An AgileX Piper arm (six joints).
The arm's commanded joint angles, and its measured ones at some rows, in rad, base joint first. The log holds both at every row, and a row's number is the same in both.
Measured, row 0: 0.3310 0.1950 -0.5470 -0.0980 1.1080 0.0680
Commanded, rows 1 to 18: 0.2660 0.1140 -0.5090 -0.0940 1.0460 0.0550; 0.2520 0.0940 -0.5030 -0.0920 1.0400 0.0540; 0.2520 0.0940 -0.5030 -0.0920 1.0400 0.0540; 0.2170 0.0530 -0.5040 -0.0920 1.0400 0.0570; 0.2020 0.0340 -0.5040 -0.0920 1.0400 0.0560; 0.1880 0.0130 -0.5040 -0.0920 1.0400 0.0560; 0.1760 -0.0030 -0.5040 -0.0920 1.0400 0.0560; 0.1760 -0.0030 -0.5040 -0.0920 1.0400 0.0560; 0.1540 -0.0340 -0.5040 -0.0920 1.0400 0.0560; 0.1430 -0.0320 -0.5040 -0.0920 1.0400 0.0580; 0.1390 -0.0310 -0.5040 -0.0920 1.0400 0.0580; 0.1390 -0.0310 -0.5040 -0.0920 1.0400 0.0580; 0.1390 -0.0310 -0.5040 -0.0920 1.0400 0.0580; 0.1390 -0.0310 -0.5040 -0.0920 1.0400 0.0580; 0.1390 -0.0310 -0.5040 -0.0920 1.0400 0.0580; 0.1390 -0.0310 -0.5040 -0.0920 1.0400 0.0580; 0.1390 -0.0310 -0.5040 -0.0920 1.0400 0.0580; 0.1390 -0.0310 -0.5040 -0.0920 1.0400 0.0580
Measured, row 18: 0.1460 -0.0040 -0.5050 -0.0920 1.0450 0.0670
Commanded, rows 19 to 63: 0.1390 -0.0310 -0.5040 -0.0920 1.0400 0.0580; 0.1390 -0.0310 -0.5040 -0.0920 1.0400 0.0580; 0.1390 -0.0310 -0.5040 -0.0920 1.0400 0.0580; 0.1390 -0.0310 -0.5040 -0.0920 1.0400 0.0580; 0.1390 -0.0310 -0.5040 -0.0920 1.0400 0.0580; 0.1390 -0.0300 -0.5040 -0.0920 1.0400 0.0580; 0.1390 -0.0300 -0.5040 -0.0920 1.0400 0.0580; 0.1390 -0.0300 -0.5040 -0.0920 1.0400 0.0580; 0.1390 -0.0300 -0.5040 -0.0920 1.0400 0.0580; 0.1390 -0.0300 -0.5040 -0.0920 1.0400 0.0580; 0.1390 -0.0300 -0.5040 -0.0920 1.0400 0.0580; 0.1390 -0.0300 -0.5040 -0.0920 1.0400 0.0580; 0.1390 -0.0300 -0.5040 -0.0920 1.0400 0.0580; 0.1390 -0.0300 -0.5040 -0.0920 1.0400 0.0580; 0.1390 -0.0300 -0.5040 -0.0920 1.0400 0.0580; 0.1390 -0.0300 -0.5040 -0.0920 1.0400 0.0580; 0.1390 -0.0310 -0.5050 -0.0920 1.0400 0.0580; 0.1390 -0.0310 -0.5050 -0.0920 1.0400 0.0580; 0.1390 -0.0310 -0.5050 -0.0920 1.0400 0.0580; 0.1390 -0.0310 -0.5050 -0.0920 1.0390 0.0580; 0.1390 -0.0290 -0.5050 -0.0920 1.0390 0.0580; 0.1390 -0.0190 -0.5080 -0.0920 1.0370 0.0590; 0.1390 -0.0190 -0.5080 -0.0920 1.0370 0.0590; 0.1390 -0.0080 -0.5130 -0.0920 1.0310 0.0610; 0.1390 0.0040 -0.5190 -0.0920 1.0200 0.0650; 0.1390 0.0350 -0.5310 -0.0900 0.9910 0.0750; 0.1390 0.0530 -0.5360 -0.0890 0.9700 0.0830; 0.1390 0.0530 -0.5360 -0.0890 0.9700 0.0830; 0.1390 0.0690 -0.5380 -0.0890 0.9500 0.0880; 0.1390 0.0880 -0.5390 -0.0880 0.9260 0.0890; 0.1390 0.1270 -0.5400 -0.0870 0.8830 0.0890; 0.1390 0.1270 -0.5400 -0.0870 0.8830 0.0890; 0.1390 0.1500 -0.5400 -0.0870 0.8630 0.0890; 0.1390 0.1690 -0.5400 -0.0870 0.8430 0.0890; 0.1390 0.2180 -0.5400 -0.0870 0.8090 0.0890; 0.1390 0.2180 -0.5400 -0.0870 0.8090 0.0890; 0.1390 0.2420 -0.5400 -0.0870 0.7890 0.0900; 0.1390 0.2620 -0.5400 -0.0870 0.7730 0.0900; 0.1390 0.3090 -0.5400 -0.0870 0.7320 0.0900; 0.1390 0.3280 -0.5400 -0.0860 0.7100 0.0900; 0.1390 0.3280 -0.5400 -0.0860 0.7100 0.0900; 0.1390 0.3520 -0.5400 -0.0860 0.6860 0.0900; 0.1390 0.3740 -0.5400 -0.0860 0.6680 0.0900; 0.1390 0.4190 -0.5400 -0.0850 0.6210 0.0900; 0.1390 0.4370 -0.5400 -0.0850 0.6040 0.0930
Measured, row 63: 0.1460 0.3890 -0.5330 -0.0860 0.6760 0.0830
